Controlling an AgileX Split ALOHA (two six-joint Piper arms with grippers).
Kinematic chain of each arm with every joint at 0, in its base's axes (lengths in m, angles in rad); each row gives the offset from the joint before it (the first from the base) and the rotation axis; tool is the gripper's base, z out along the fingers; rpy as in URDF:
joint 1: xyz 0 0 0.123 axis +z
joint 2: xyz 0 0 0 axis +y
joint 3: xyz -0.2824 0 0.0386 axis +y
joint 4: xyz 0.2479 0 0.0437 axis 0.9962 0 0.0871
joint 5: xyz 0 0 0 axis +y
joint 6: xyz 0.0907 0 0.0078 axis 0.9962 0 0.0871
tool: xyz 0 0 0 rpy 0 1.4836 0
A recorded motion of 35 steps. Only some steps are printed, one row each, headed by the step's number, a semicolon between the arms.
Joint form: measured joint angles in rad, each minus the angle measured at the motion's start. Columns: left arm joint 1, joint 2, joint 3, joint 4, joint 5, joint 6; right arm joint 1, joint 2, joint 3, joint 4, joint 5, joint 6.
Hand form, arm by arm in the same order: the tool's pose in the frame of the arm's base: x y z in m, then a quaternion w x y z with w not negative. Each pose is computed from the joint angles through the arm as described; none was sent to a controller.
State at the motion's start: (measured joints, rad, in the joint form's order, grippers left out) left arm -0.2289 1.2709 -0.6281 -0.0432 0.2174 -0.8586; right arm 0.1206 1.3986 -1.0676 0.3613 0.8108 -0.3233
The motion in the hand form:
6: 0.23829 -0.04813 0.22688 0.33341 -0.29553 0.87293 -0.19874; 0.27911 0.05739 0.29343 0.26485 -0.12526 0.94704 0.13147
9: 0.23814 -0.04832 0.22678 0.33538 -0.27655 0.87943 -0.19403; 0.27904 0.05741 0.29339 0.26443 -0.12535 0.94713 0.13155
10: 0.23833 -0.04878 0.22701 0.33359 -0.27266 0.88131 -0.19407; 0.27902 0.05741 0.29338 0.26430 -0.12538 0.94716 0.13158
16: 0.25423 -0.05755 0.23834 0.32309 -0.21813 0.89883 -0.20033; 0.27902 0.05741 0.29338 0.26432 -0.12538 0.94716 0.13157
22: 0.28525 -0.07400 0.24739 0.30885 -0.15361 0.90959 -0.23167; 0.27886 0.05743 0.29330 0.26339 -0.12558 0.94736 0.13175
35: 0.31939 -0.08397 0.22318 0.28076 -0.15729 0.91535 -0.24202; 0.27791 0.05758 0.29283 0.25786 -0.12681 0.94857 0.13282
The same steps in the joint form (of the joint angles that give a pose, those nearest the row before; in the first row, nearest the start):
6: 0.0339 0.0000 0.0000 -0.0101 0.0009 0.0580; 0.0000 0.0000 0.0000 0.0000 0.0019 0.0000
9: 0.0359 0.0000 0.0000 -0.0446 0.0030 0.1339; 0.0000 0.0000 0.0000 0.0000 0.0028 0.0000
10: 0.0362 0.0011 -0.0028 -0.0653 0.0087 0.1614; 0.0000 0.0000 0.0000 0.0000 0.0031 0.0000
16: 0.0371 0.0495 -0.0962 -0.2596 0.0813 0.4448; 0.0000 0.0000 0.0000 0.0000 0.0030 0.0000
22: 0.0371 0.1625 -0.2366 -0.5362 0.1563 0.7972; 0.0000 0.0000 0.0000 0.0000 0.0050 0.0000
35: 0.0371 0.3289 -0.3231 -0.6754 0.1488 0.9201; 0.0000 0.0000 0.0000 0.0000 0.0168 0.0000

